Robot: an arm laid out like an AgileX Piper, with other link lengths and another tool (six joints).
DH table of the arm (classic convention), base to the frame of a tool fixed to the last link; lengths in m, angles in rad. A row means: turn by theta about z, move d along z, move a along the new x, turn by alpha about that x. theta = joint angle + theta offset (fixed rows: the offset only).
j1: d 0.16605; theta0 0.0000; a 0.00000; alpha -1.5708
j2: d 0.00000; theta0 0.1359; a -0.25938; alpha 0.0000
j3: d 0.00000; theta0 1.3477; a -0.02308; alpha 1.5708
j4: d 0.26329; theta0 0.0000; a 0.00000; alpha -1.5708
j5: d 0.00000; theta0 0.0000; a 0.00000; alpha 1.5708
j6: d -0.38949; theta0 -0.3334; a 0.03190; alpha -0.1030
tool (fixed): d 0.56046; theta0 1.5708; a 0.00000; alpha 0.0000
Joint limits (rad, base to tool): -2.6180..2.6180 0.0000..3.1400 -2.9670..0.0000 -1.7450..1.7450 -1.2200..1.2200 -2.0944..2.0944
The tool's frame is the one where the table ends.
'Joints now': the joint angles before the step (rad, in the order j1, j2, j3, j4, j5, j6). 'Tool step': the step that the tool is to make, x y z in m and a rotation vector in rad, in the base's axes. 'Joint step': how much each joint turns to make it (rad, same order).
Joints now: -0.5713 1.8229 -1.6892 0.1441 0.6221 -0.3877
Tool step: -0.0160 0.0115 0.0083 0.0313 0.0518 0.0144
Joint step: 0.0000 -0.0385 0.0000 -0.0020 0.1000 -0.0002
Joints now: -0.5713 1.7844 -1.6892 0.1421 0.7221 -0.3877
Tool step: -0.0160 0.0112 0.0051 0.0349 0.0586 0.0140
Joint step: 0.0001 -0.0305 0.0004 -0.0023 0.0993 0.0001
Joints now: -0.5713 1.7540 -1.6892 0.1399 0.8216 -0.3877
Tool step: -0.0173 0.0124 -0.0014 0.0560 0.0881 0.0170
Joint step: 0.0002 -0.0122 -0.0042 -0.0002 0.1220 0.0003
